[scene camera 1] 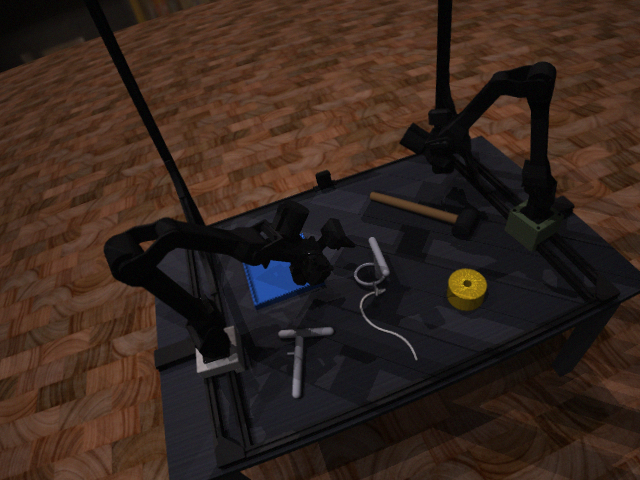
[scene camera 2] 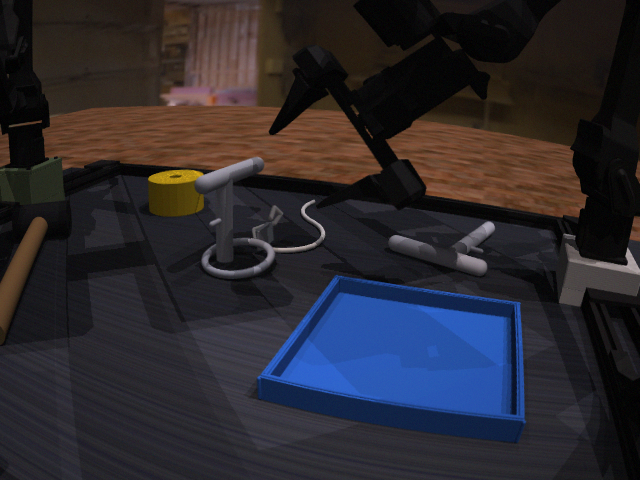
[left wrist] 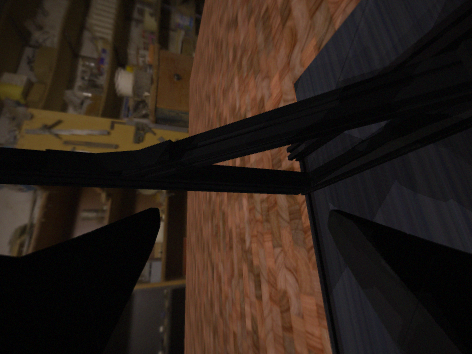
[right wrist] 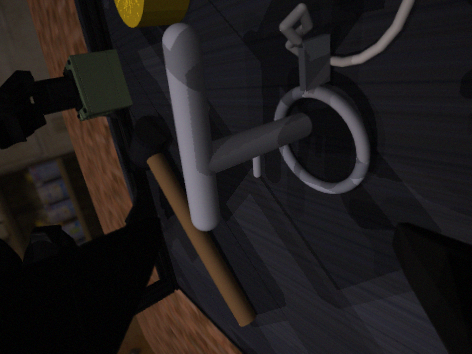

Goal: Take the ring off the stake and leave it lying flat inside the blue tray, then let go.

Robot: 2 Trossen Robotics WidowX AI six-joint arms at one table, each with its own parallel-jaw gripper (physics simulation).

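Pixels of known places: left gripper, fingertip midpoint: (left wrist: 245,217); right gripper, fingertip midpoint: (scene camera 1: 343,256) (scene camera 2: 293,169) (right wrist: 277,231); left arm's base at its link origin: (scene camera 1: 536,212) (scene camera 2: 27,163) (right wrist: 74,91); right arm's base at its link origin: (scene camera 1: 215,348) (scene camera 2: 601,252).
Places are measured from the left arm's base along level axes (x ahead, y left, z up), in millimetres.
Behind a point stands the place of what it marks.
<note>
The grey T-shaped stake (scene camera 1: 378,255) @(x 437, y -104, z 28 mm) (scene camera 2: 223,217) @(x 432, y -134, z -25 mm) (right wrist: 187,125) @(x 443, y -100, z 26 mm) stands upright. The grey ring (scene camera 1: 356,273) @(x 478, y -157, z -68 mm) (scene camera 2: 237,274) @(x 460, y -176, z -72 mm) (right wrist: 361,135) @(x 489, y -132, z -64 mm) lies low around its foot. A small grey block (right wrist: 315,60) @(x 469, y -81, z -59 mm) touches the ring's edge in the right wrist view, with a pale cord (scene camera 2: 320,232) @(x 526, y -19, z -74 mm) running from it. The blue tray (scene camera 1: 268,284) @(x 693, y -267, z -73 mm) (scene camera 2: 387,409) @(x 625, y -386, z -64 mm) is empty. My right gripper (scene camera 2: 294,169) @(x 511, y -144, z 36 mm) (right wrist: 277,231) @(x 511, y -144, z 36 mm) is open and empty, raised beside the stake, to its right in scene camera 2. My left gripper (left wrist: 245,217) @(x 25, y -351, z 80 mm) is open and empty, raised far from the stake.
A second grey T-shaped piece (scene camera 1: 298,361) @(x 723, y -9, z -60 mm) (scene camera 2: 436,253) @(x 671, y -81, z -65 mm) lies on the table behind the tray in scene camera 2. A yellow cylinder (scene camera 1: 466,291) @(x 305, y 69, z -30 mm) (scene camera 2: 175,196) @(x 306, y 11, z -49 mm) stands beyond the stake. A mallet (scene camera 1: 413,206) @(x 214, y -258, z -49 mm) (scene camera 2: 23,279) @(x 238, y -292, z -59 mm) (right wrist: 200,240) @(x 224, y -267, z -55 mm) with a wooden handle lies on the stake's other side from the tray.
</note>
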